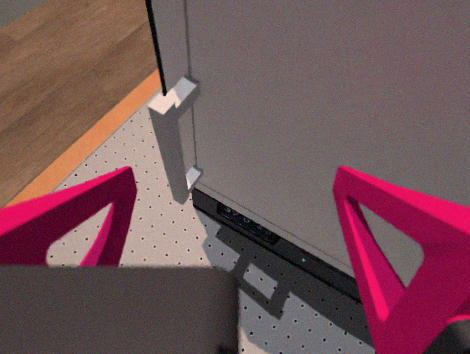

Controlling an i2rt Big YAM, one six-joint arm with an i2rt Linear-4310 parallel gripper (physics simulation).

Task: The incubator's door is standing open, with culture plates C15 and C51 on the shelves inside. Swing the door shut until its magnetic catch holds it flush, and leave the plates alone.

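Places are measured from the arm's base along level axes (x ahead, y left, z up), in centimetres.
Pixels of known places: gripper, fingertip midpoint: (234, 177).
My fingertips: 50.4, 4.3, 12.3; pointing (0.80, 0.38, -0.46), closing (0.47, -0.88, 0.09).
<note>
For each thing: its top centre in the pictures, then the offset to it from my fingertips, as dx, dy, dz. "*": a spot on its surface instead. Level surfaces: height alone.
- incubator's door at a spot on its surface: (320, 100) * +6.3, -1.9, +0.5
- black strip with a partly shaded display, surface spot: (247, 222) * +8.2, -0.6, -28.2
- pale perforated board at its surface level: dz -35.4
- orange edge strip at a spot on its surface: (96, 147) * +9.6, +31.8, -35.3
The incubator's door (320, 100) is a large grey panel filling the upper right. Its pale bar handle (170, 150) stands upright near the door's left edge, with a thin black line along that edge above it. Below the door runs a black strip with a partly shaded display (247, 222). Whether the door sits flush cannot be told from this angle. My gripper (234, 177) is open, its pink fingers wide apart in front of the door's lower part; the handle shows between them, nearer the left finger, and is not gripped. Plates C15 and C51 do not show.
A pale perforated board (145, 220) lies under the incubator, with shadows across it at the bottom. An orange edge strip (95, 145) borders it at the left, and a brown wooden surface (75, 75) lies beyond. A dark grey gripper part covers the bottom left.
</note>
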